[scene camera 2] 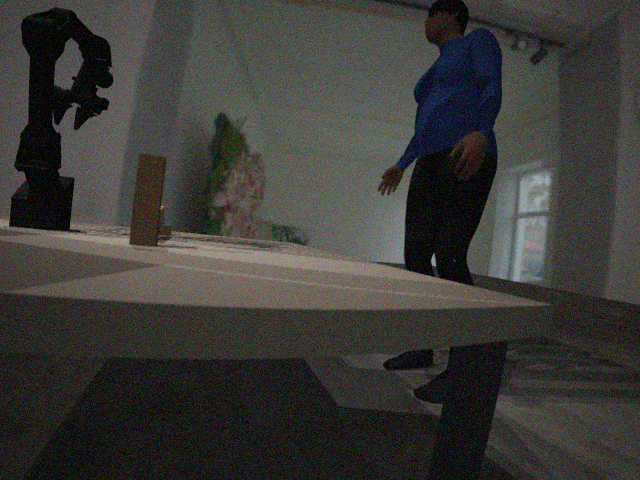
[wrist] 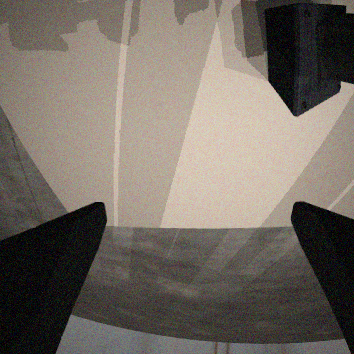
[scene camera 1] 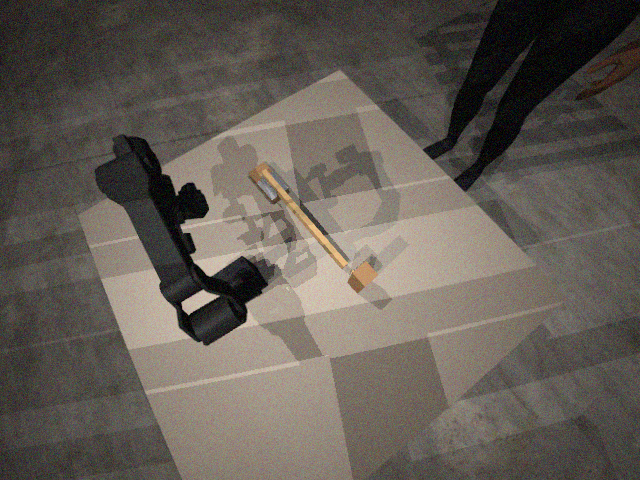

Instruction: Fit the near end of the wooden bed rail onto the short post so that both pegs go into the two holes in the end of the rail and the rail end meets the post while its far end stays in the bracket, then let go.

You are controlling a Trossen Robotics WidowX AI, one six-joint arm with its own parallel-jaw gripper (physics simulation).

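Where they show: gripper, fingertip midpoint: (scene camera 2: 66,127) (wrist: 200,212); arm's base at its link origin: (scene camera 2: 45,189) (wrist: 329,47) (scene camera 1: 242,281).
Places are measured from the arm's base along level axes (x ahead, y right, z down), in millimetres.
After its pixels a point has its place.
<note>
The wooden rail (scene camera 1: 311,226) {x 280, y 9, z 25 mm} lies diagonally on the table. Its far end sits between the grey plates of the bracket (scene camera 1: 267,190) {x 270, y -225, z 65 mm} at an orange-brown block. Its near end stops a little short of the short post (scene camera 1: 362,275) {x 259, y 243, z -79 mm} (scene camera 2: 147,200) {x 268, y 270, z 11 mm}, with a small gap between. The pegs and holes are too small to make out. The post stands upright and hides most of the rail in the scene camera 2 view. My gripper (scene camera 2: 66,125) {x -13, y -144, z -199 mm} (wrist: 200,212) {x -13, y -144, z -199 mm} is open and empty, high above the table and well away from the rail. Its fingertips cannot be made out in the scene camera 1 view.
My arm's base (scene camera 2: 41,203) {x 4, y 32, z 37 mm} stands on the table (scene camera 1: 413,315) {x 322, y 445, z 101 mm} (scene camera 2: 310,294) {x 433, y 672, z 101 mm}. A dark block (wrist: 305,55) {x 4, y -42, z -37 mm} shows at the upper right of the wrist view. A person (scene camera 2: 457,98) in a blue top stands beyond the table. Shadows of the arm fall around the rail.
</note>
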